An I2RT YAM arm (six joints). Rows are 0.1 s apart.
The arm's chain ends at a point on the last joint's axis. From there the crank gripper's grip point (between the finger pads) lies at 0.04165 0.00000 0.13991 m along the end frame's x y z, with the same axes.
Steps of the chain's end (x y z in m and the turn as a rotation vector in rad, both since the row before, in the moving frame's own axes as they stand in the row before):
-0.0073 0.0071 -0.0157 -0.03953 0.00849 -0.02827
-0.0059 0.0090 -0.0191 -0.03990 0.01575 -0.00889
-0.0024 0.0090 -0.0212 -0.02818 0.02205 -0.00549
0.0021 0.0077 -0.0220 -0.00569 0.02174 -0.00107
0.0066 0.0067 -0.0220 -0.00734 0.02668 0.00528
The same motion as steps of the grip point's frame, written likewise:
-0.0061 0.0114 -0.0161 -0.03953 0.00849 -0.02827
-0.0037 0.0142 -0.0199 -0.03990 0.01575 -0.00889
0.0007 0.0127 -0.0222 -0.02818 0.02205 -0.00549
0.0051 0.0084 -0.0229 -0.00569 0.02174 -0.00107
0.0103 0.0080 -0.0232 -0.00734 0.02668 0.00528

